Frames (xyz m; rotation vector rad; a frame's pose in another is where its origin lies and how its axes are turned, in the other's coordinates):
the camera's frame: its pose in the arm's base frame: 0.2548 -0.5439 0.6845 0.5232 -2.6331 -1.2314
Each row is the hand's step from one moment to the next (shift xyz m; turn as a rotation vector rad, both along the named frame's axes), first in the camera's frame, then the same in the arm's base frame.
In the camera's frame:
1: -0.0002 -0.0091 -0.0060 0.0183 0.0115 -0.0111
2: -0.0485 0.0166 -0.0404 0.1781 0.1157 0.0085
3: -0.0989 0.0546 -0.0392 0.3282 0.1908 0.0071
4: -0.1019 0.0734 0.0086 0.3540 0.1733 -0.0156
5: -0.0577 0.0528 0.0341 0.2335 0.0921 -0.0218
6: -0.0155 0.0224 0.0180 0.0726 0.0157 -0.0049
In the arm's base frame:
1: 0.0042 -0.0095 -0.0032 -0.0161 -0.0081 0.0163
2: 0.0534 0.0004 0.0376 -0.1937 0.0050 0.0873
3: 0.0904 0.0435 0.0650 -0.3491 -0.0102 0.1490
4: 0.0738 0.0894 0.0490 -0.3616 -0.0466 0.1506
5: 0.0300 0.0779 0.0177 -0.2297 -0.0520 0.0895
6: 0.0034 0.0320 0.0055 -0.0690 -0.0225 0.0167

